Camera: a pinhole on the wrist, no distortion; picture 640 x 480 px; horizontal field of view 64.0 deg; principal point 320.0 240.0 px. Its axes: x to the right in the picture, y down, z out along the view. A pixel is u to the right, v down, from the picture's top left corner.
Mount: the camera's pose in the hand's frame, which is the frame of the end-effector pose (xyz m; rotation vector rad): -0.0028 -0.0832 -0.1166 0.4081 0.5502 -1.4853
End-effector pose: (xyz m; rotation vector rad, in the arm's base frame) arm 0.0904 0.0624 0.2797 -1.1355 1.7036 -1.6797
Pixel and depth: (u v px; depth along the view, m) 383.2 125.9 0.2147
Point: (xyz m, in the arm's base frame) 0.1947 0.0845 0.4917
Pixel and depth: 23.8 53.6 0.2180
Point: 0.2611 0.0452 0.3563
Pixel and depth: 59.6 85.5 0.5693
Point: 0.6246 -0.1173 0.3673
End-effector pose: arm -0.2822 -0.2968 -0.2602 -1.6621 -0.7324 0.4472
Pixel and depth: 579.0 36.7 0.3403
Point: -0.4995 -0.2750 0.1277
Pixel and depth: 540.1 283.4 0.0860
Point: -0.2646 -0.3224 -0.0863
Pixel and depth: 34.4 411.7 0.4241
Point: -0.4101 0.0941 -0.1990
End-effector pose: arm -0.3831 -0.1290 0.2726 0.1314 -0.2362 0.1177
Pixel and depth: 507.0 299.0 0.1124
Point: -0.3281 -0.2975 0.2087
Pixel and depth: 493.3 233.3 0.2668
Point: -0.3349 -0.4396 0.2881
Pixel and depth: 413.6 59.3 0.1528
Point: -0.3968 -0.3263 0.2356
